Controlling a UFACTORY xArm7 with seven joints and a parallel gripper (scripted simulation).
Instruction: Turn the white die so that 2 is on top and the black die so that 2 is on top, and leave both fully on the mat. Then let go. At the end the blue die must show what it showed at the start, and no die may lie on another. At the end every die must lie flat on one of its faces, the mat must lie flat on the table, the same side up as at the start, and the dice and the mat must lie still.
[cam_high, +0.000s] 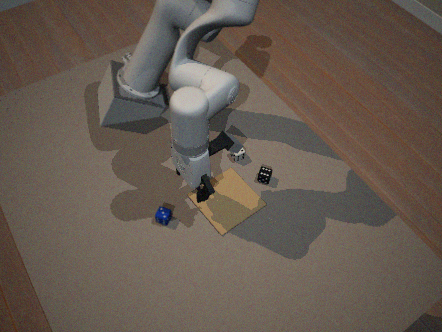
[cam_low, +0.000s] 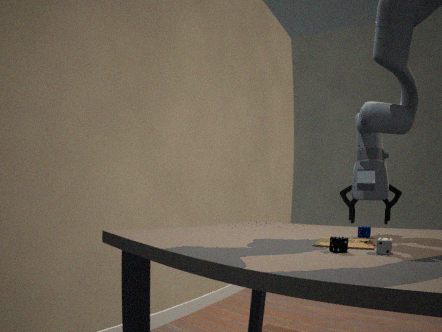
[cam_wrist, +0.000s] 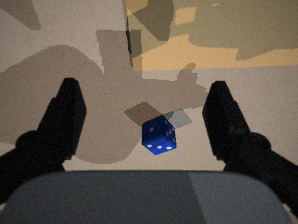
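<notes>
The white die lies 30 mm behind my hand, 170 mm to the left of it and 40 mm below it. Round my hand: blue die (10 mm ahead, 90 mm to the right, 40 mm below); then black die (70 mm ahead, 180 mm to the left, 40 mm below); then tan mat (60 mm ahead, 60 mm to the left, 60 mm below).
</notes>
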